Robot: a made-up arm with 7 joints. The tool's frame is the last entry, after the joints.
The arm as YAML. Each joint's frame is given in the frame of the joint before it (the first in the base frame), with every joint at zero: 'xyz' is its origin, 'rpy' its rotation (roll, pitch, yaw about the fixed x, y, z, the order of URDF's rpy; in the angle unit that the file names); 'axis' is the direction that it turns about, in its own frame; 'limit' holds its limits. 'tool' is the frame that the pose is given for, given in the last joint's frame.
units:
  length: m
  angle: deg
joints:
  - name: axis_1
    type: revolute
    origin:
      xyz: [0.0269, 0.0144, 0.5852]
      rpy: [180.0, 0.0, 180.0]
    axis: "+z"
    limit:
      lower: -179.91
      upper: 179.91
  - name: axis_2
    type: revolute
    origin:
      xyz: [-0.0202, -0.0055, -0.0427]
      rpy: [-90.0, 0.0, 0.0]
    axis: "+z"
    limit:
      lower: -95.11
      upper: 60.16
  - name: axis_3
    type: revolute
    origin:
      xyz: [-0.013, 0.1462, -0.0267]
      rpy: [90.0, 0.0, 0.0]
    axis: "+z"
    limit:
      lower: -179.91
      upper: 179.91
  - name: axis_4
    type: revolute
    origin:
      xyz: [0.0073, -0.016, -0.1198]
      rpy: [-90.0, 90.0, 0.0]
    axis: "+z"
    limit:
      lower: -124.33
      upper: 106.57
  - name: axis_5
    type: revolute
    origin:
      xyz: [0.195, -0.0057, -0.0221]
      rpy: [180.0, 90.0, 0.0]
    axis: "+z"
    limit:
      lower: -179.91
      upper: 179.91
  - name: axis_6
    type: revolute
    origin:
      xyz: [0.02, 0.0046, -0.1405]
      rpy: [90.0, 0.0, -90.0]
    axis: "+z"
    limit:
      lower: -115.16
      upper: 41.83
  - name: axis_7
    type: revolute
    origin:
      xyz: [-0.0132, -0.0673, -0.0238]
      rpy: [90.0, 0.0, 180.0]
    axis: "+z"
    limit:
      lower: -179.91
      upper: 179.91
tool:
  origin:
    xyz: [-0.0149, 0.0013, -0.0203]
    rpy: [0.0, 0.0, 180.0]
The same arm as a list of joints. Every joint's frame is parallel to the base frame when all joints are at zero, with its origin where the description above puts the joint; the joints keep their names.
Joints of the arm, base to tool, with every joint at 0 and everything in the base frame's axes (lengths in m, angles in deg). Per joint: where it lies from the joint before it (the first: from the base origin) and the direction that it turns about. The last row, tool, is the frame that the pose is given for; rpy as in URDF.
axis_1: axis 0 0 -1 offset 0.0269 0.0144 0.5852
axis_2: axis 0 1 0 offset 0.0202 -0.0055 0.0427
axis_3: axis 0 0 -1 offset 0.0130 -0.0267 0.1462
axis_4: axis 0 1 0 offset -0.0073 -0.0160 0.1198
axis_5: axis 0 0 -1 offset -0.0057 -0.0221 0.1950
axis_6: axis 0 1 0 offset -0.0046 -0.0200 0.1405
axis_7: axis 0 0 -1 offset -0.0132 -0.0238 0.0673
tool: offset 0.0149 0.0013 0.0203 rpy 180.00 0.00 0.00
Joint limits (deg, base to tool): -179.91..179.91 -95.11..60.16 -179.91..179.91 -124.33..106.57 -179.91..179.91 -115.16..41.83 -179.91..179.91

